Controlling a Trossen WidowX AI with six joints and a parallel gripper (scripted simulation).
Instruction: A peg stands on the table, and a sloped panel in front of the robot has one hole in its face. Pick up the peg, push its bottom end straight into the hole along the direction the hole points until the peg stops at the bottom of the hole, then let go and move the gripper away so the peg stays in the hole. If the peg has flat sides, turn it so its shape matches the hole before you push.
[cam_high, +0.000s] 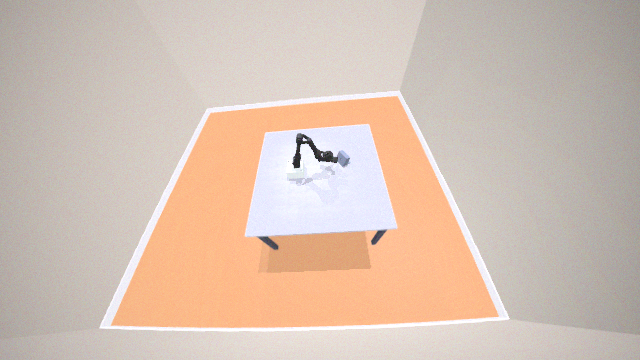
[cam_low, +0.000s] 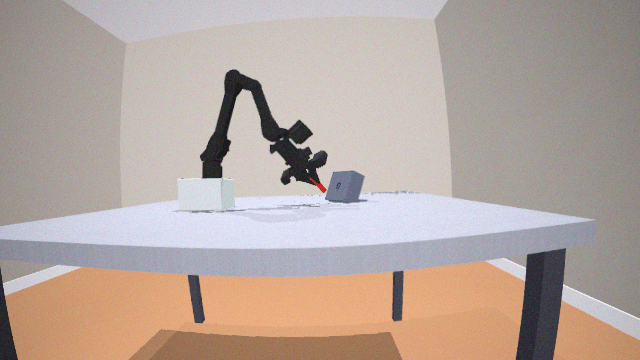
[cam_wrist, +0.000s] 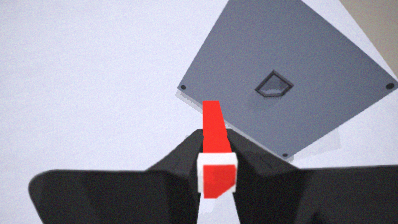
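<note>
Right now my gripper tip is 10 cm short of the grey sloped panel, 2 cm to the right of it and 2 cm above it. Round my gripper tip: red peg (1 cm to the right, 1 cm behind, 1 cm above).
</note>
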